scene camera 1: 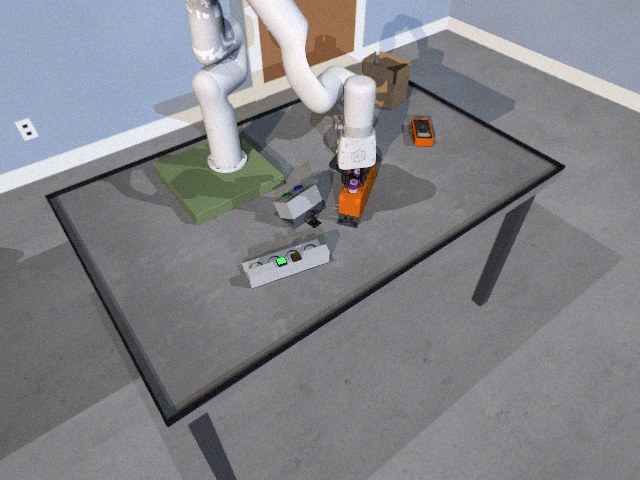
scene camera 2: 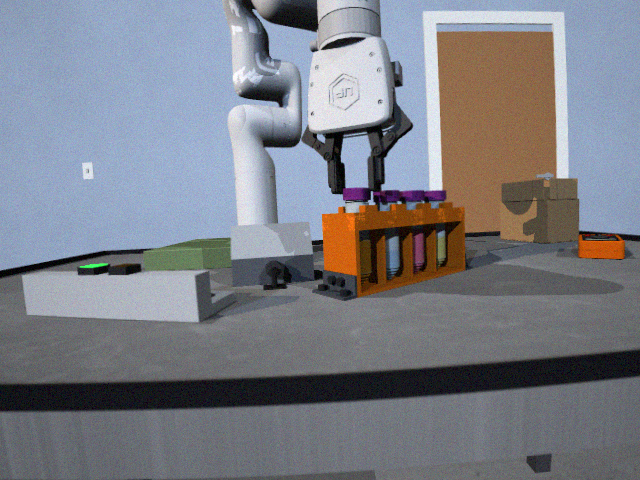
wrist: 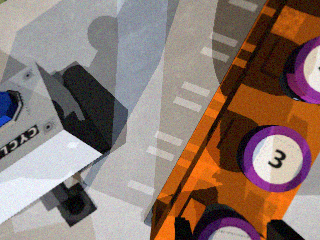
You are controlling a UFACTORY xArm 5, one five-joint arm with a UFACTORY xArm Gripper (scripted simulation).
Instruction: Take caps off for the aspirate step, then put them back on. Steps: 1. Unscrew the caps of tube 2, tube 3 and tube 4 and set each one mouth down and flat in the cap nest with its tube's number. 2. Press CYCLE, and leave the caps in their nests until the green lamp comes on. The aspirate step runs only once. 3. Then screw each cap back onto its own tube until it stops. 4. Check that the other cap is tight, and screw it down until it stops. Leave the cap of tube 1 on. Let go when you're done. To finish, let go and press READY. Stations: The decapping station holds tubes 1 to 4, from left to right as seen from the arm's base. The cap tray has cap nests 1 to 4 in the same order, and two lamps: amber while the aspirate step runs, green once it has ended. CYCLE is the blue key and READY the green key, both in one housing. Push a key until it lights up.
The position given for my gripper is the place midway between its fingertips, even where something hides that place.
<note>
I see my gripper (scene camera 2: 356, 192), a cardboard box (scene camera 2: 526, 214) and a grey key housing (scene camera 1: 301, 205).
The cardboard box shows as well in scene camera 1 (scene camera 1: 388, 95). My gripper is seen too in scene camera 1 (scene camera 1: 353, 183). The grey key housing is seen too in the wrist view (wrist: 53, 140). The wrist view does not show the cardboard box: it is out of frame.
</note>
